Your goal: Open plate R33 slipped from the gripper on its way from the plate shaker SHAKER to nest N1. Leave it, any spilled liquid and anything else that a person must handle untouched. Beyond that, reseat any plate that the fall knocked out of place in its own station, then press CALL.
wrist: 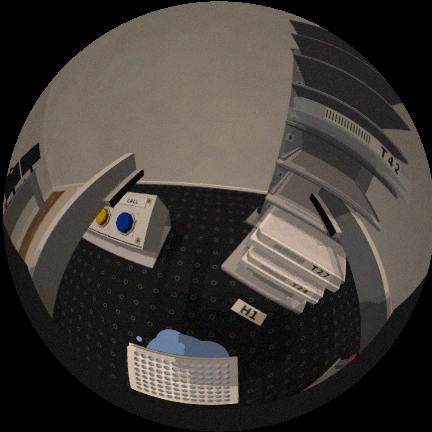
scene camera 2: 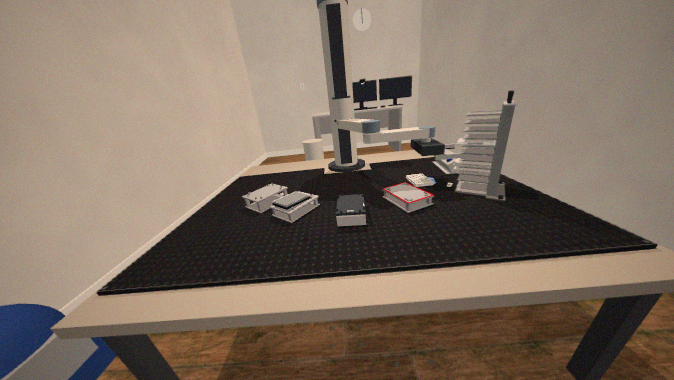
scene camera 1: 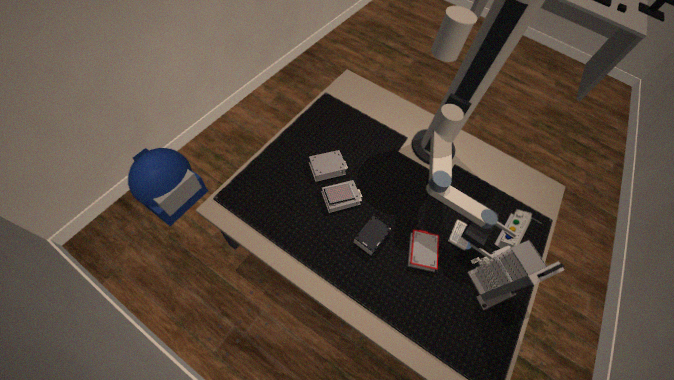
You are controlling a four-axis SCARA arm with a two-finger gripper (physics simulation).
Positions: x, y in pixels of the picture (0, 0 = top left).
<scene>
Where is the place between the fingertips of the gripper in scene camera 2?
At 462, 149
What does the gripper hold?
Nothing.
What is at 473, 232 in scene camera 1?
The gripper.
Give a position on a button box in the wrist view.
135, 228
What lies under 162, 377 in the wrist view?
A white well plate.
</scene>
